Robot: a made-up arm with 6 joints.
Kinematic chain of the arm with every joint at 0, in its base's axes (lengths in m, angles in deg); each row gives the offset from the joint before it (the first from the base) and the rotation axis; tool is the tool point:
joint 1: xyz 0 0 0.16 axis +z
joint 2: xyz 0 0 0 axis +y
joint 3: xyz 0 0 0.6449 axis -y
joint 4: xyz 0 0 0 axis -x
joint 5: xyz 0.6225 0 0 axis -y
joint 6: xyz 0 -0.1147 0 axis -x
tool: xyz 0 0 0
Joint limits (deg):
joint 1: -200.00..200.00
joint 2: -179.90..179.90
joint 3: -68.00..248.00
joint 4: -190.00..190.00
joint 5: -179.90..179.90
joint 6: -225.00..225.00
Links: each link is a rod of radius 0.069 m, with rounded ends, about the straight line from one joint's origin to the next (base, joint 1, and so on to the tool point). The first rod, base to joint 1, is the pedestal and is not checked.
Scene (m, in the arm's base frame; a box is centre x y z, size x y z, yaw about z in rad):
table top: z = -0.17
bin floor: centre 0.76 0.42 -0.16 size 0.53 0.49 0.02 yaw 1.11
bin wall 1: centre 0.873 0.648 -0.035 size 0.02 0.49 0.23 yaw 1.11
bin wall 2: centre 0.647 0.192 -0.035 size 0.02 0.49 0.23 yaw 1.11
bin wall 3: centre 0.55 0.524 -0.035 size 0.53 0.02 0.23 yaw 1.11
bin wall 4: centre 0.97 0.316 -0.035 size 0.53 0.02 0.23 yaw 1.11
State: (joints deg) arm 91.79 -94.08 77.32 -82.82 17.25 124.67
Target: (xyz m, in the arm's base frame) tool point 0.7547 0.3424 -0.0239
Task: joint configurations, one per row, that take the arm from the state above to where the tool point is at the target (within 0.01 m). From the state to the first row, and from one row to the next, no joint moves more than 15 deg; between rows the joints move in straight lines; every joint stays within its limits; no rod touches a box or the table.
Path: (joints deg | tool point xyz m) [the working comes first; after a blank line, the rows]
Joints at the target: 26.12 54.77 3.44 -77.51 17.25 124.67
Straight joint move there: clear.

1: 85.22 -79.20 69.93 -82.29 17.25 124.67 | -0.0771 -1.1069 0.6978
2: 78.66 -64.31 62.54 -81.76 17.25 124.67 | -0.1537 -0.8500 1.0058
3: 72.09 -49.43 55.16 -81.23 17.25 124.67 | -0.1485 -0.5163 1.2104
4: 65.52 -34.54 47.77 -80.69 17.25 124.67 | -0.0536 -0.1626 1.2930
5: 58.95 -19.66 40.38 -80.16 17.25 124.67 | 0.1157 0.1542 1.2502
6: 52.39 -4.77 32.99 -79.63 17.25 124.67 | 0.3261 0.3895 1.0947
7: 45.82 10.11 25.61 -79.10 17.25 124.67 | 0.5335 0.5178 0.8527
8: 39.25 25.00 18.22 -78.57 17.25 124.67 | 0.6938 0.5375 0.5593
9: 32.69 39.88 10.83 -78.04 17.25 124.67 | 0.7730 0.4678 0.2545
10: 26.12 54.77 3.44 -77.51 17.25 124.67 | 0.7546 0.3424 -0.0240

